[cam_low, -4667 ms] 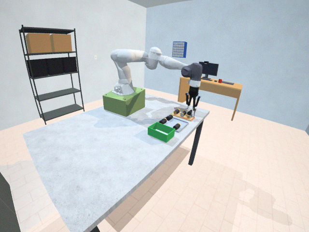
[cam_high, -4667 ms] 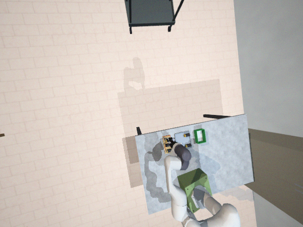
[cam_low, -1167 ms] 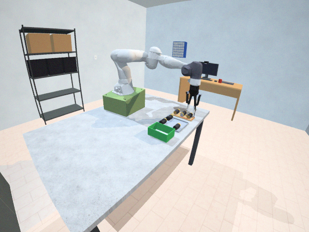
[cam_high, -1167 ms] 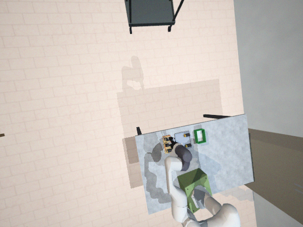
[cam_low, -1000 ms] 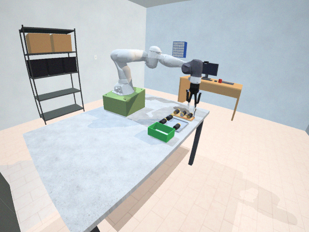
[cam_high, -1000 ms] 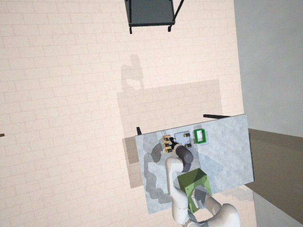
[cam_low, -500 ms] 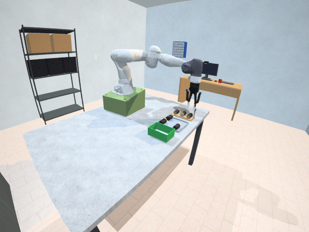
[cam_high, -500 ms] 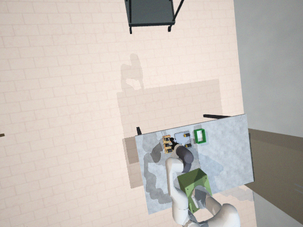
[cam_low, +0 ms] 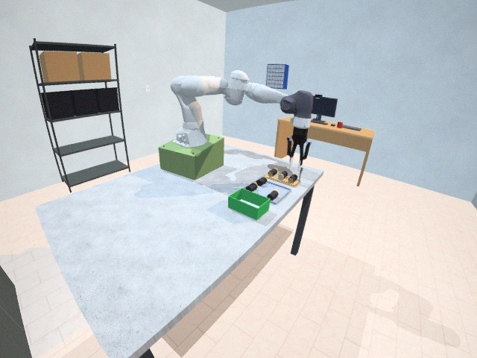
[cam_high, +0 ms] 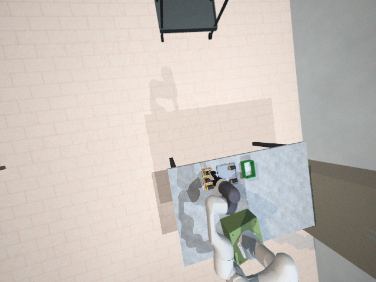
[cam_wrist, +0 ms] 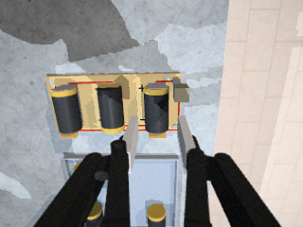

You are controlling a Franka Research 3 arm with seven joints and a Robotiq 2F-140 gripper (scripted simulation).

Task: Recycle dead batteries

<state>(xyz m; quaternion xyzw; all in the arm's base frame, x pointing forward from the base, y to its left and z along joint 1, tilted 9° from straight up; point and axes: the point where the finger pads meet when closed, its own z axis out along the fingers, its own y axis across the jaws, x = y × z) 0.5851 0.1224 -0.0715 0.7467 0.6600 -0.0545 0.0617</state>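
My gripper is now 80 mm above the post, 40 mm to the right of it and 30 mm short of it. The rest, counted from my hand: grey tray (170 mm to the right, 110 mm below, 90 mm behind); green recycling box (380 mm to the right, 100 mm below, 90 mm behind).
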